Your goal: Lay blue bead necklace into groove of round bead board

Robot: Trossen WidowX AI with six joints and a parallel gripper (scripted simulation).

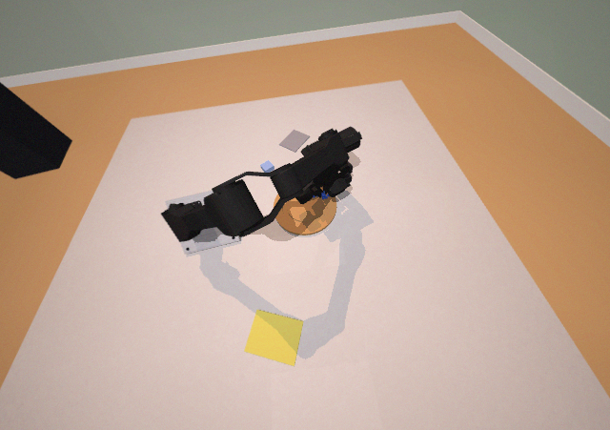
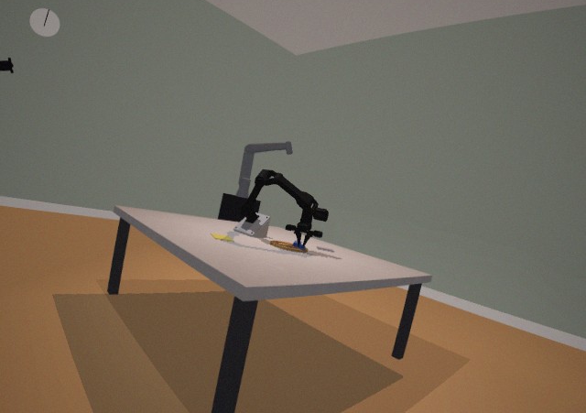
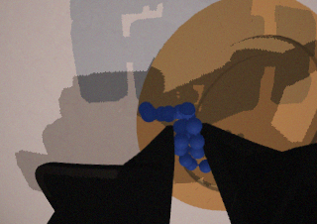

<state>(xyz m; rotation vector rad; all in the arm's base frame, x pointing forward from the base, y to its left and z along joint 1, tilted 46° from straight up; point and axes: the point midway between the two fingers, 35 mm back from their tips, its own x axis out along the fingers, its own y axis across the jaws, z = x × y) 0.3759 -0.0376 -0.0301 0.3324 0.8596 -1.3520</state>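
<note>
The round bead board is 6 cm behind my gripper tip, 1 cm to the right of it and 1 cm below it. Also, from my gripper tip: yellow square patch (34 cm to the right, 22 cm behind, 2 cm below); then flat grey tile (29 cm to the left, 2 cm below, 2 cm behind); then light blue cube (18 cm to the left, 15 cm behind, 1 cm below).
</note>
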